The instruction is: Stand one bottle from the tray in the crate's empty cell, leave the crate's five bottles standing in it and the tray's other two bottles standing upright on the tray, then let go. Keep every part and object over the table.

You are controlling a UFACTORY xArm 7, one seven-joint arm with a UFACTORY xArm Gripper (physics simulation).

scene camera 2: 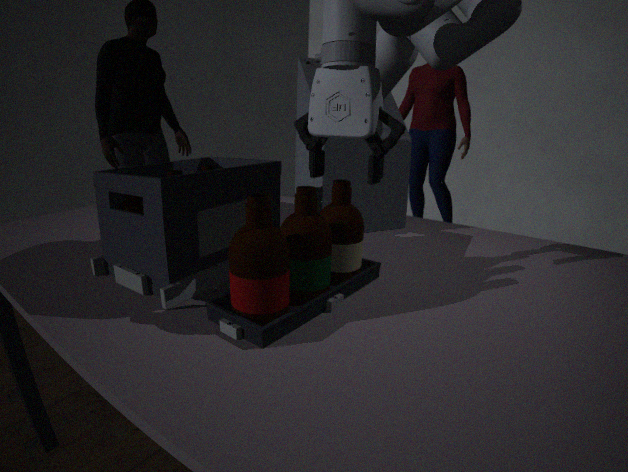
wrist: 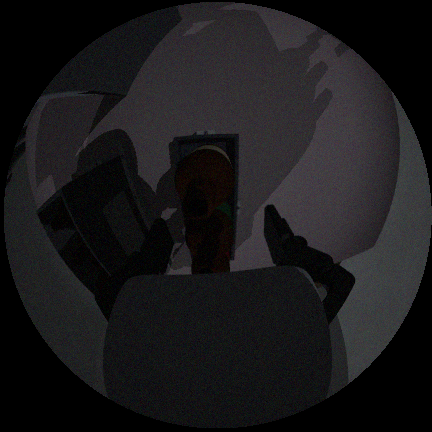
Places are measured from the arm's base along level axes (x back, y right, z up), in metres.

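Pixels of known places: gripper, between the fingertips: (scene camera 2: 344, 179) (wrist: 214, 225).
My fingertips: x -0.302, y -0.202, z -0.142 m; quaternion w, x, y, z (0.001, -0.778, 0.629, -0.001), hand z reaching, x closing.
Behind a point stands the place of what it marks.
Three brown bottles stand upright on the dark tray (scene camera 2: 357, 281) {x -0.302, y -0.237, z -0.290 m} (wrist: 236, 175) {x -0.300, y -0.235, z -0.281 m}: a red-labelled bottle (scene camera 2: 259, 294) {x -0.484, y -0.229, z -0.253 m} at the near end, a green-labelled bottle (scene camera 2: 310, 276) {x -0.396, y -0.226, z -0.258 m} in the middle, and a cream-labelled bottle (scene camera 2: 347, 256) {x -0.307, y -0.218, z -0.254 m} (wrist: 205, 170) {x -0.267, y -0.190, z -0.185 m} at the far end. The grey crate (scene camera 2: 131, 233) {x -0.545, y -0.001, z -0.218 m} (wrist: 90, 200) {x -0.300, y -0.031, z -0.174 m} stands beside the tray. Dark and reddish shapes show at its top; its bottles and empty cell cannot be made out. My gripper (scene camera 2: 345, 177) {x -0.302, y -0.202, z -0.142 m} (wrist: 214, 225) {x -0.302, y -0.202, z -0.142 m} is open and empty, pointing down. Its fingertips are about level with or slightly above the cream-labelled bottle's top, in scene camera 2.
Pale blocks (scene camera 2: 130, 279) {x -0.557, y -0.003, z -0.288 m} sit along the crate's base, and a pale angled piece (scene camera 2: 177, 294) {x -0.522, y -0.093, z -0.291 m} lies between crate and tray. Small pale blocks (scene camera 2: 230, 328) {x -0.516, y -0.211, z -0.294 m} sit at the tray's edges. A grey box-shaped pedestal (scene camera 2: 388, 187) {x 0.027, y -0.081, z -0.201 m} stands behind. Two people stand beyond the table (scene camera 2: 406, 385).
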